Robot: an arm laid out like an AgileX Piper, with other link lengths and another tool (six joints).
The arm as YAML. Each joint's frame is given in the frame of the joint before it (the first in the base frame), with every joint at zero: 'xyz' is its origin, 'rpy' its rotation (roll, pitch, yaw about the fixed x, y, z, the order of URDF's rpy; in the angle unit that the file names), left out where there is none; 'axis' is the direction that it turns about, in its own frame. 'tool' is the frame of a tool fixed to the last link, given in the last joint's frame.
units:
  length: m
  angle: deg
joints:
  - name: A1
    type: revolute
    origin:
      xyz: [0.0, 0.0, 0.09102]
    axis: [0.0, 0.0, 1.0]
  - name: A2
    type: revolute
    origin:
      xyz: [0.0, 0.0, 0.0]
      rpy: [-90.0, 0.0, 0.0]
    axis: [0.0, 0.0, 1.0]
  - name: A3
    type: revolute
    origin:
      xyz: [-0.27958, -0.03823, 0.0]
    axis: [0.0, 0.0, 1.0]
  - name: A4
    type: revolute
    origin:
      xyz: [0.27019, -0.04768, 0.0]
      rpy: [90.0, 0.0, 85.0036]
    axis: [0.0, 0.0, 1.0]
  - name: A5
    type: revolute
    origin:
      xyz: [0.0, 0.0, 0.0]
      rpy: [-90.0, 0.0, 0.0]
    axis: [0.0, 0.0, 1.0]
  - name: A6
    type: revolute
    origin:
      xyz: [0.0, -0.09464, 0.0]
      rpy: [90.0, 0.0, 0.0]
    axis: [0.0, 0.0, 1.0]
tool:
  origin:
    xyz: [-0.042, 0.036, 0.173]
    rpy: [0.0, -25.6, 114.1]
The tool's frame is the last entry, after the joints.
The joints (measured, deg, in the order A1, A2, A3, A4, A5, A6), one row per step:
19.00, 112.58, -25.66, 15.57, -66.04, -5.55
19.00, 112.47, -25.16, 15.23, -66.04, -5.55
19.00, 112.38, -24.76, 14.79, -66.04, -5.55
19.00, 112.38, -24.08, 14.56, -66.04, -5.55
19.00, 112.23, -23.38, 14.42, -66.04, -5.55
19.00, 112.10, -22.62, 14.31, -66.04, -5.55
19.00, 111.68, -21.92, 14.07, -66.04, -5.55
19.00, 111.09, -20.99, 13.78, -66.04, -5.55
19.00, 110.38, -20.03, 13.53, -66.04, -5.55
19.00, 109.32, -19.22, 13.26, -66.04, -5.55
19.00, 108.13, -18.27, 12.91, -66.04, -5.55
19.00, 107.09, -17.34, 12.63, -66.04, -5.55
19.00, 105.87, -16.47, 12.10, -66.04, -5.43
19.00, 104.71, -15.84, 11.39, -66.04, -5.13
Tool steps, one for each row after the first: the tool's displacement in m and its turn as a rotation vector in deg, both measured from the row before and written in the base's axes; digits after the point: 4 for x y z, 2 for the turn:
-0.0027, 0.0007, -0.0019, -0.17, 0.35, 0.34
-0.0024, 0.0013, -0.0015, -0.16, 0.27, 0.44
-0.0037, -0.0002, -0.0039, -0.25, 0.63, 0.23
-0.0036, -0.0006, -0.0027, -0.19, 0.51, 0.14
-0.0039, -0.0008, -0.0032, -0.22, 0.59, 0.11
-0.0034, 0.0000, -0.0005, -0.11, 0.26, 0.24
-0.0045, -0.0002, -0.0004, -0.13, 0.31, 0.29
-0.0045, -0.0003, 0.0003, -0.10, 0.23, 0.25
-0.0034, 0.0002, 0.0038, 0.06, -0.24, 0.27
-0.0041, 0.0003, 0.0039, 0.05, -0.24, 0.35
-0.0041, -0.0001, 0.0028, 0.01, -0.11, 0.28
-0.0039, 0.0011, 0.0045, 0.18, -0.33, 0.49
-0.0030, 0.0022, 0.0054, 0.39, -0.49, 0.61

